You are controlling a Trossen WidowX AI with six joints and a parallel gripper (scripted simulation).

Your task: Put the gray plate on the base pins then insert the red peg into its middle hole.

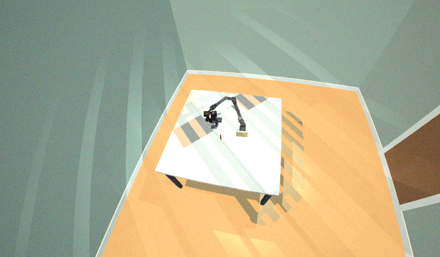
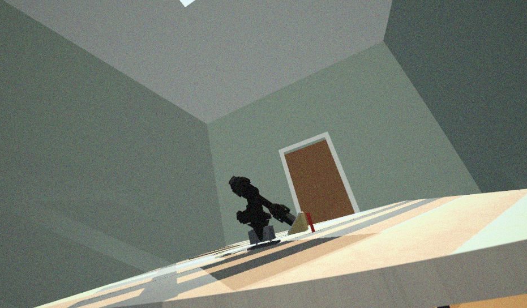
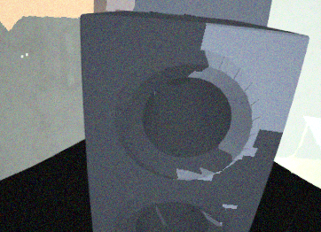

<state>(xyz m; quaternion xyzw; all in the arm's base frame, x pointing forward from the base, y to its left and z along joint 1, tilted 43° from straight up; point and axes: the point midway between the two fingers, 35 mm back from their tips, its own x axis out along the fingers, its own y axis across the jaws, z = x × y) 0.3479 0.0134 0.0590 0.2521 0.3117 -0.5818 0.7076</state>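
Right now the gray plate is 30 mm above my gripper tip. From my gripper tip the other things lie so: red peg (170 mm to the left, 130 mm behind, 20 mm above); then dark flat base (10 mm below).
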